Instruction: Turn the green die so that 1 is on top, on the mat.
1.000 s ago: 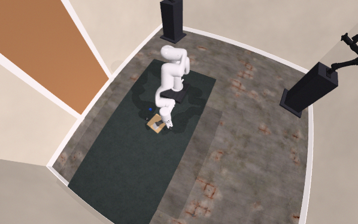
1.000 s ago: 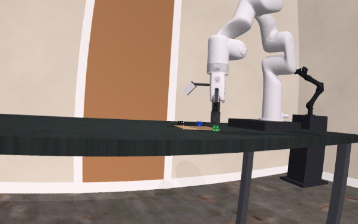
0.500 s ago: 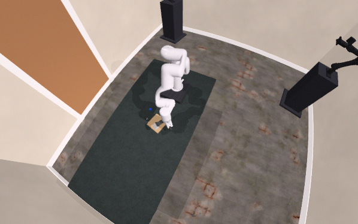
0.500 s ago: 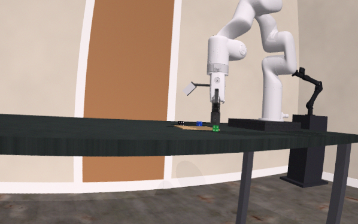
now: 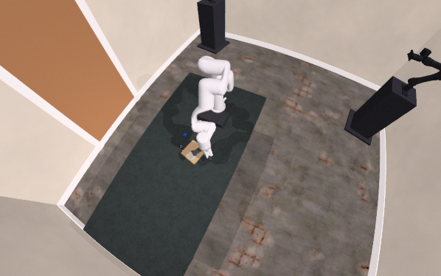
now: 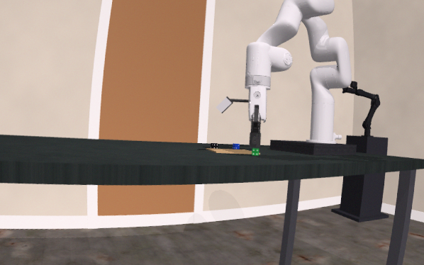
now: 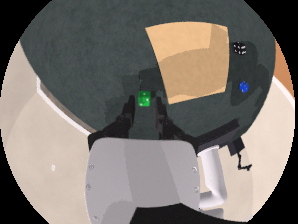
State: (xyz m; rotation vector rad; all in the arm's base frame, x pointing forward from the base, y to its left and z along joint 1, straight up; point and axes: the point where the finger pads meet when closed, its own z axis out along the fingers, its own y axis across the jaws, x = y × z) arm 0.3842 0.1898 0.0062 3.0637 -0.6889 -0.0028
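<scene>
My gripper is now 40 mm above the green die. From my hand the other things lie so: tan mat: 30 mm ahead, 110 mm to the right, 40 mm below; black die: 60 mm ahead, 210 mm to the right, 40 mm below; blue die: 40 mm behind, 250 mm to the right, 40 mm below.
</scene>
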